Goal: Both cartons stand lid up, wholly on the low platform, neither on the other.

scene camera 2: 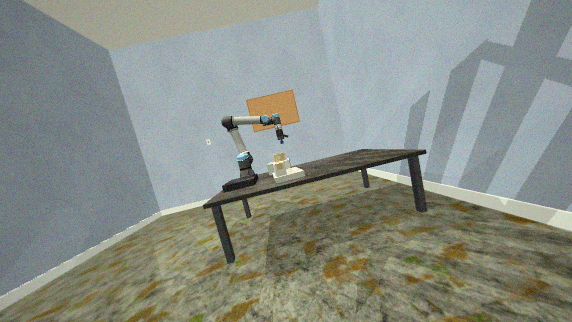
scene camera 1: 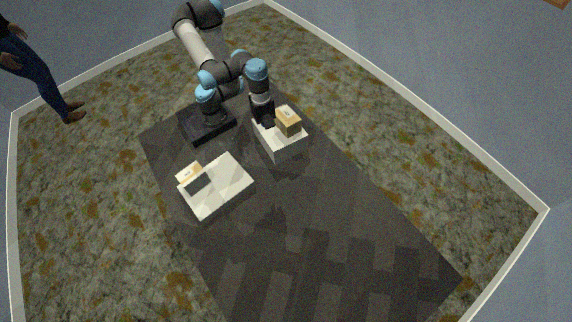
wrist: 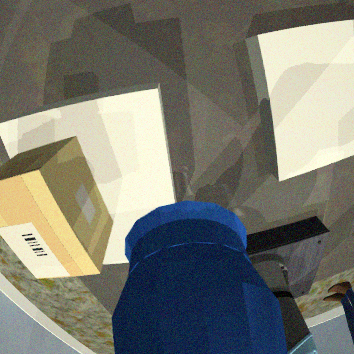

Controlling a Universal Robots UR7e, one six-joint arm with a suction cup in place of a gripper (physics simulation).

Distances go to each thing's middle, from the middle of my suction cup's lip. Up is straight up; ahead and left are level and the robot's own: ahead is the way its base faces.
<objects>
My suction cup is 310 mm to the left of the low white platform (scene camera 1: 229, 181), 290 mm above it and 20 mm short of it.
</objects>
